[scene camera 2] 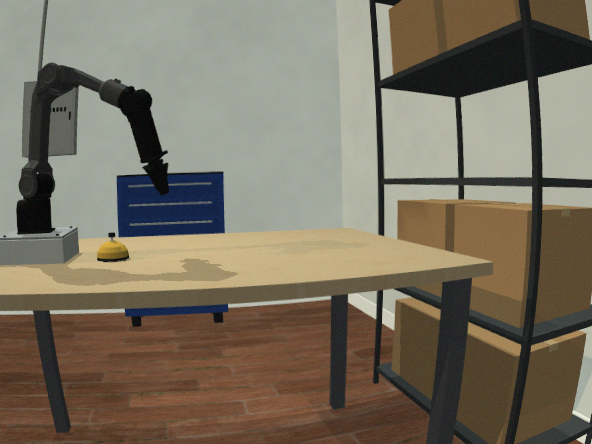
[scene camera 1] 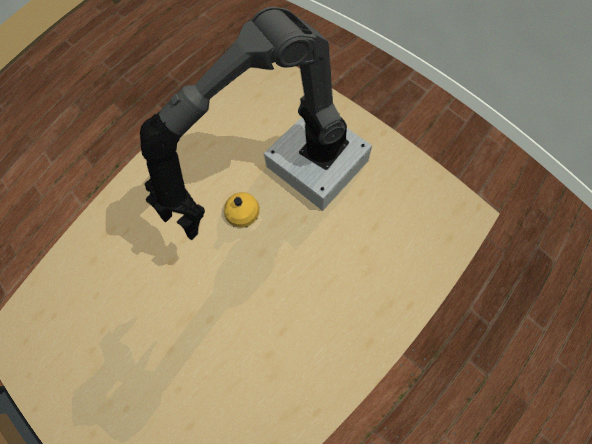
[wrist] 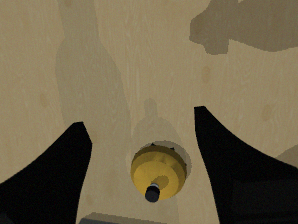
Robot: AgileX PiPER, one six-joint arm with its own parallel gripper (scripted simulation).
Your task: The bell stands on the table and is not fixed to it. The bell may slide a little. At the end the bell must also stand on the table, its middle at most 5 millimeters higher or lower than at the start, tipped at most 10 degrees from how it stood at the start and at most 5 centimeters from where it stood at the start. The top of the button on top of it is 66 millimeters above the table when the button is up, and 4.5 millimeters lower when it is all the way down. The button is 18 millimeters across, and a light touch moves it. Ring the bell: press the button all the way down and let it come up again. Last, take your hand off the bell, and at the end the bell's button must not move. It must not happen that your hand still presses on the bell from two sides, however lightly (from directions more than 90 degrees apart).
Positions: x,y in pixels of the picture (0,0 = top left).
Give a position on a yellow dome bell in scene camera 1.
At 244,215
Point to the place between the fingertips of the gripper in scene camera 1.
180,227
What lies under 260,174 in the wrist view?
The gripper.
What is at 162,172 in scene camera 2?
The gripper.
